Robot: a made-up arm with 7 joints.
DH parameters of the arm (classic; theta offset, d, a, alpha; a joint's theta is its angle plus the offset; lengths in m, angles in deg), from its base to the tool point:
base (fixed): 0 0.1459 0 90
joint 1: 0 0.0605 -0.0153 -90
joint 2: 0 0.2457 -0.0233 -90
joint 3: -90 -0.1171 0.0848 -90
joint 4: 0 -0.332 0.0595 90
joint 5: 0 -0.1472 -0.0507 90
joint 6: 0 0.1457 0.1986 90
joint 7: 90 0.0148 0.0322 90
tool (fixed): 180 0.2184 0 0
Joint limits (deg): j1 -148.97..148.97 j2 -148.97..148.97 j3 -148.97..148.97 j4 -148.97..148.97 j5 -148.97..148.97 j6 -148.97..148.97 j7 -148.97..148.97
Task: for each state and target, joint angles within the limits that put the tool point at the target. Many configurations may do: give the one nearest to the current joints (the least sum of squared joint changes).
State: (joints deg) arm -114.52 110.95 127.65 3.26 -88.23 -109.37 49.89
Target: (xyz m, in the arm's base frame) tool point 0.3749 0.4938 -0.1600
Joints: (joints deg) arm -94.13 145.57 137.36 -16.42 -91.08 -106.33 48.84
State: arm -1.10 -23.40 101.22 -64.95 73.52 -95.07 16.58
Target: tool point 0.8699 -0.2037 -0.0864
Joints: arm -42.83 -5.00 116.94 -68.65 73.17 -101.06 19.22
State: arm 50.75 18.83 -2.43 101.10 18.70 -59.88 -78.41
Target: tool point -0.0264 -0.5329 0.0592
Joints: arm 52.21 29.48 0.56 80.37 11.53 -49.90 -64.11
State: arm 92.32 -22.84 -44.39 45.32 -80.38 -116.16 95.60
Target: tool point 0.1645 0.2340 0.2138
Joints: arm 109.79 -49.20 -37.45 89.89 -57.82 -115.96 84.78
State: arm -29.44 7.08 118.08 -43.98 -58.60 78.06 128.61
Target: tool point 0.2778 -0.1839 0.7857
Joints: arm 10.04 37.50 127.09 -37.16 -62.34 79.92 137.13
